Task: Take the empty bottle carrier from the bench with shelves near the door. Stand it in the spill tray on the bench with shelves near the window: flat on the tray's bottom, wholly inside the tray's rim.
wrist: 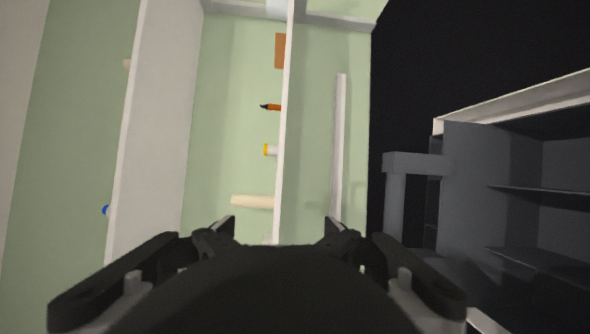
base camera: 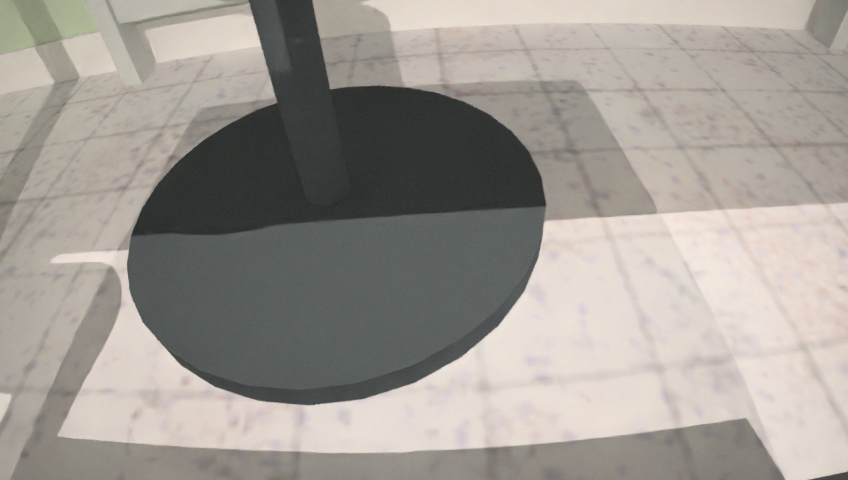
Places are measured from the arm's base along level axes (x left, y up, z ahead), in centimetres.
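Pixels of known places: gripper, fingertip midpoint: (wrist: 280, 226).
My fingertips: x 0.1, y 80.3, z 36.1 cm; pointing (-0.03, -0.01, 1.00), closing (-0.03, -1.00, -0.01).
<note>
For each thing: its top centre in the pictures, then the offset to it from my fingertips. "spot": a spot on its surface instead.
- dark grey bottle carrier, middle of its top: (wrist: 384, 212) dz +7.3, dx -0.2, dy -15.5 cm
- handle, surface spot: (wrist: 395, 200) spot: dz +6.1, dx -2.2, dy -16.3 cm
- orange block, surface spot: (wrist: 280, 50) spot: dz +40.8, dx -50.4, dy +3.8 cm
- orange-and-black pen-like item, surface spot: (wrist: 272, 107) spot: dz +48.8, dx -32.0, dy +5.9 cm
- yellow-capped item, surface spot: (wrist: 270, 149) spot: dz +46.2, dx -14.2, dy +5.3 cm
- cream cylinder, surface spot: (wrist: 252, 201) spot: dz +49.5, dx +6.6, dy +11.3 cm
- dark round foot, surface spot: (base camera: 333, 297) spot: dz -1.0, dx +10.2, dy -117.0 cm
- pale leg, surface spot: (base camera: 127, 53) spot: dz +53.2, dx +56.5, dy -113.3 cm
The dark grey bottle carrier (wrist: 470, 190) shows at the right of the wrist view, with thin dividers between open compartments and a handle (wrist: 395, 200) on its left side in this turned view. Part of the carrier runs out of view. My gripper (wrist: 280, 226) is open, with nothing between its fingers. The handle lies to the right of the right finger, outside the gap and apart from it. The spill tray does not show in either view, and I cannot tell from these views which bench this is.
In the wrist view, pale shelf boards (wrist: 160, 125) (wrist: 283, 125) hold an orange block (wrist: 280, 50), an orange-and-black pen-like item (wrist: 272, 107), a yellow-capped item (wrist: 270, 149) and a cream cylinder (wrist: 252, 201). In the base view, a dark round foot (base camera: 333, 297) carries a post (base camera: 315, 118); a pale leg (base camera: 127, 53) stands behind.
</note>
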